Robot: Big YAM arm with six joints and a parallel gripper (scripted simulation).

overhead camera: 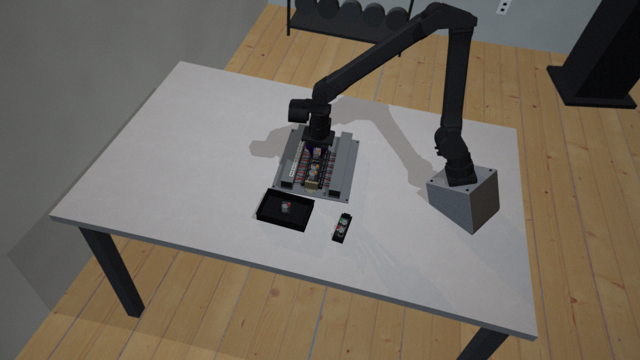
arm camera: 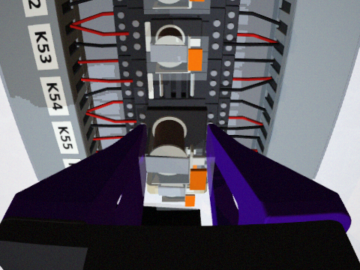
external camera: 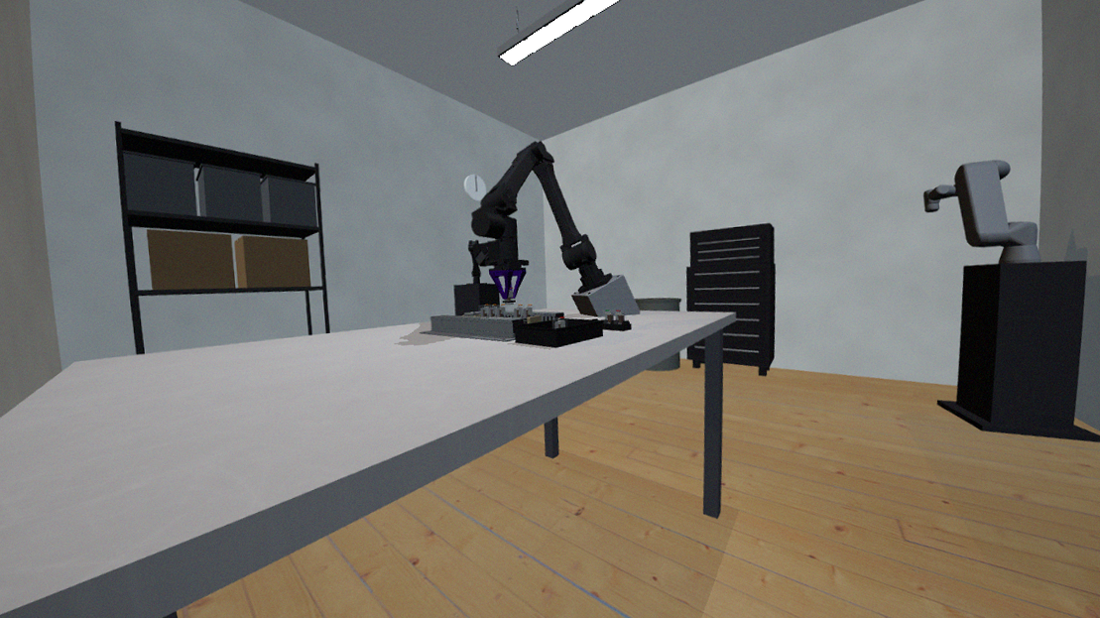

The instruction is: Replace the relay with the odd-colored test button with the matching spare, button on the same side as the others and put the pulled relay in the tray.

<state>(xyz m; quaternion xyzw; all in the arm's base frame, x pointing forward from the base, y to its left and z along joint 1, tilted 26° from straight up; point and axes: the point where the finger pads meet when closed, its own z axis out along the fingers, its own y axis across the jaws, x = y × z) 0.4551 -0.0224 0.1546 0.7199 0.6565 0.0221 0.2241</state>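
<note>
Now: the grey panel 10 mm behind my hand, 50 mm to the right of it and 90 mm below it.
</note>
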